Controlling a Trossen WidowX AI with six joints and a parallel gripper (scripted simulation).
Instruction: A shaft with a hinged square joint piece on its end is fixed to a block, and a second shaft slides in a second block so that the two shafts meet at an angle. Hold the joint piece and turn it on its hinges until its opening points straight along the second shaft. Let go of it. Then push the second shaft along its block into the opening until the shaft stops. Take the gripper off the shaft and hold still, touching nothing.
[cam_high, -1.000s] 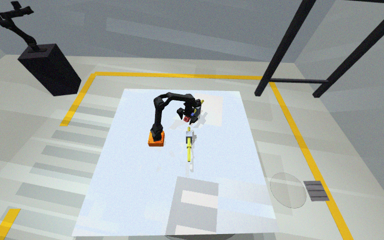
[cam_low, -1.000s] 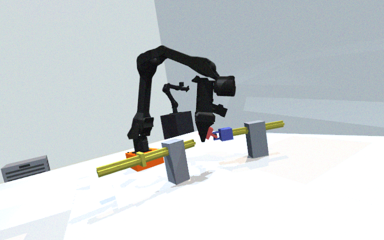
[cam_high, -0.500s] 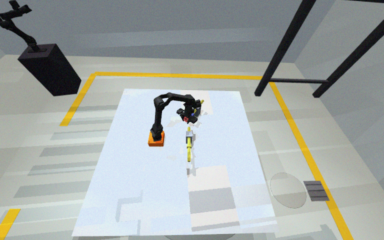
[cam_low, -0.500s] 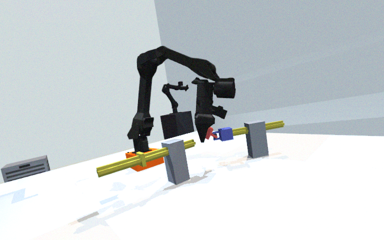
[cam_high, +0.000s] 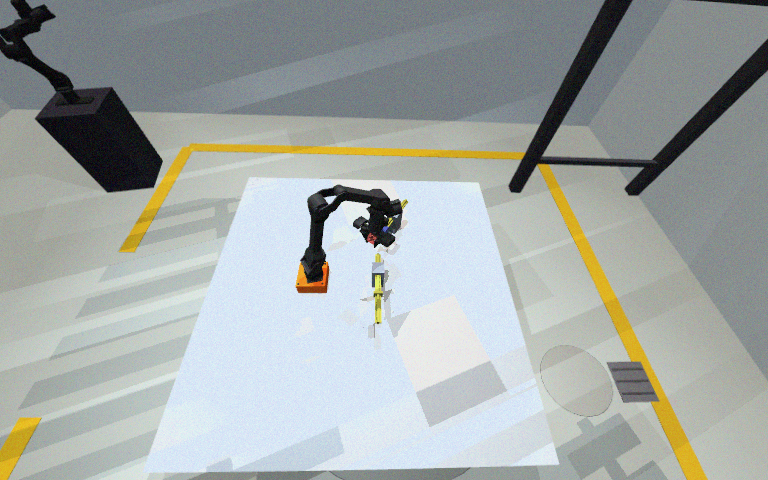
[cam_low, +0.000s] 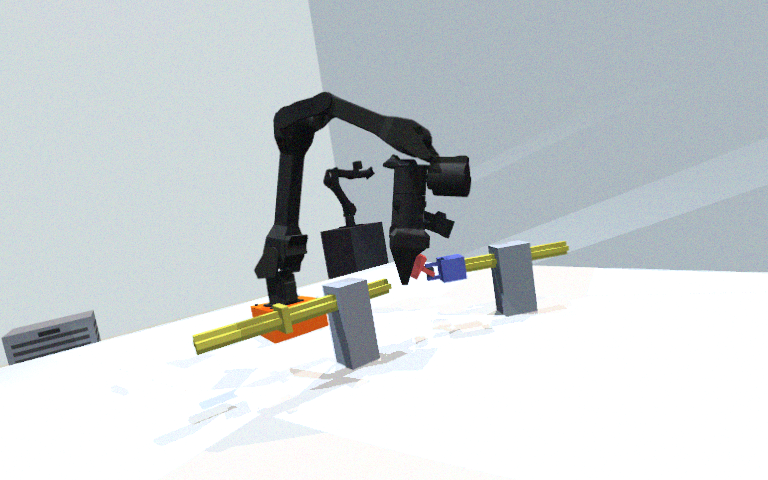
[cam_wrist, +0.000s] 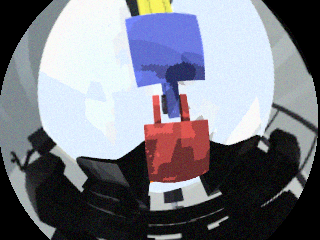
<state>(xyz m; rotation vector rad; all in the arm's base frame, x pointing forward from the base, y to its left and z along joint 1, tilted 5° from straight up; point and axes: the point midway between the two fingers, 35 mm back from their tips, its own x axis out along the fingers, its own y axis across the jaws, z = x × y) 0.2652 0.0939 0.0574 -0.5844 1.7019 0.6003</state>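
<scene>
My gripper tip is now 2 cm short of the red square joint piece, 1 cm to the right of it and 3 cm below it.
</scene>
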